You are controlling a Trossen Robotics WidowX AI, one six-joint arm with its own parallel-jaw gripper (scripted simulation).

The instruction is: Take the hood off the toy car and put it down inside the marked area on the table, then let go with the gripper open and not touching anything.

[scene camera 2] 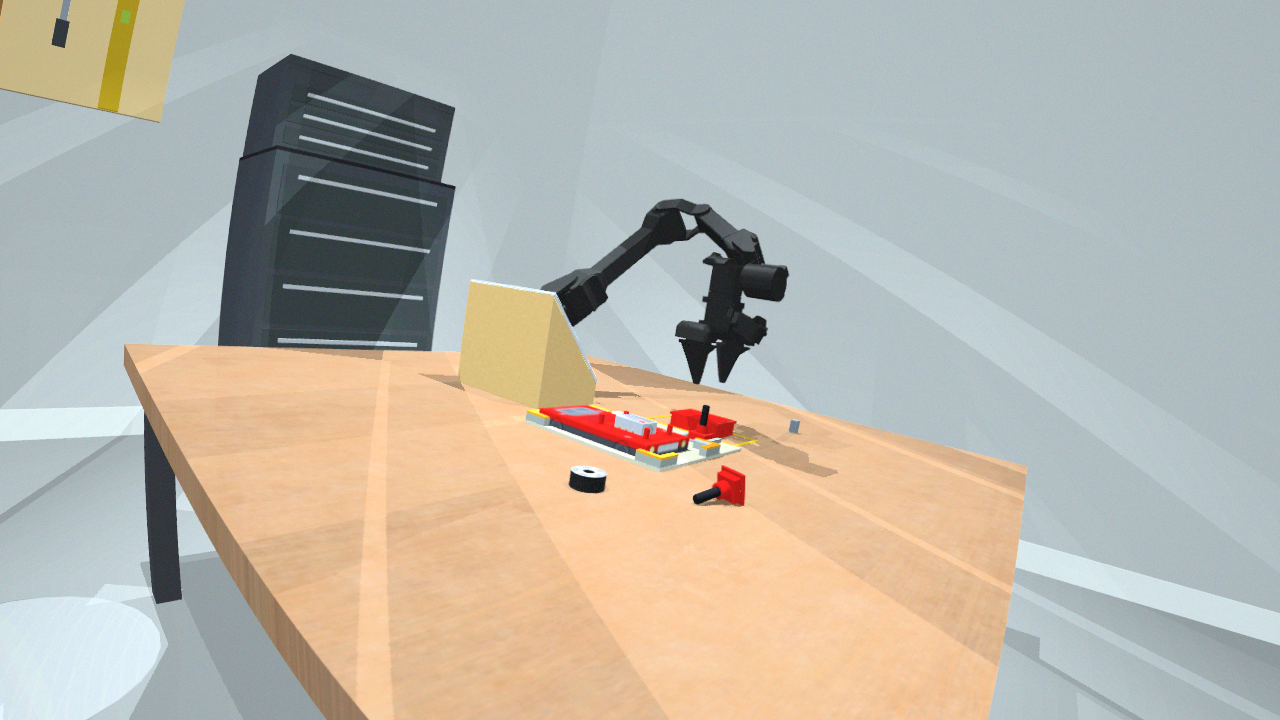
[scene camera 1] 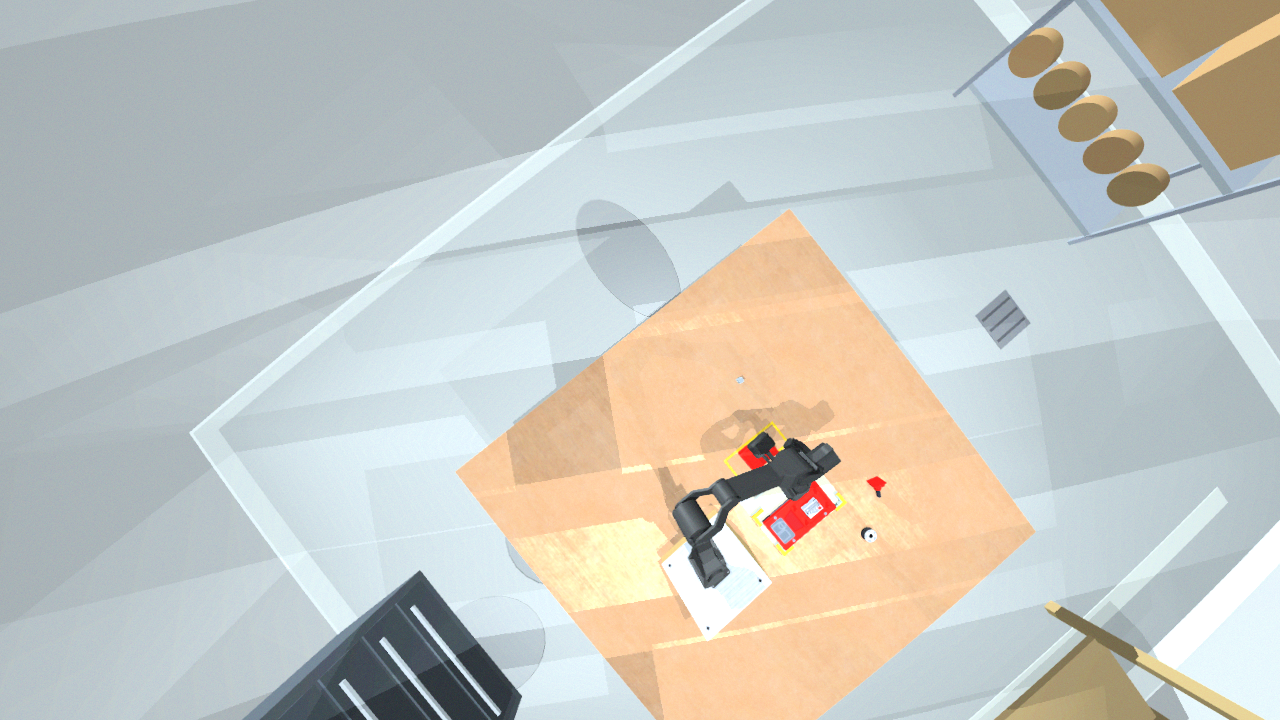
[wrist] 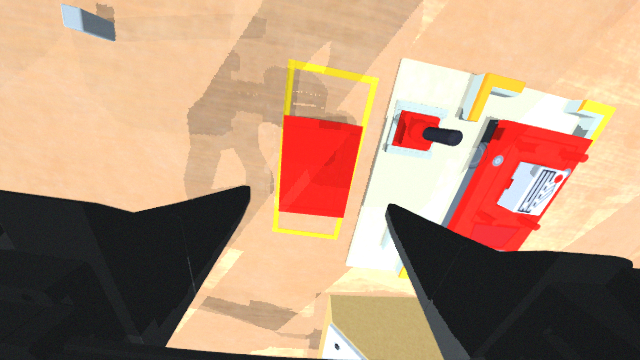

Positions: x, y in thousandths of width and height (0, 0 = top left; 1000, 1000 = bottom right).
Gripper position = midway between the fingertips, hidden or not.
my gripper: scene camera 2 554, 533; scene camera 1 600, 637; wrist 501, 560
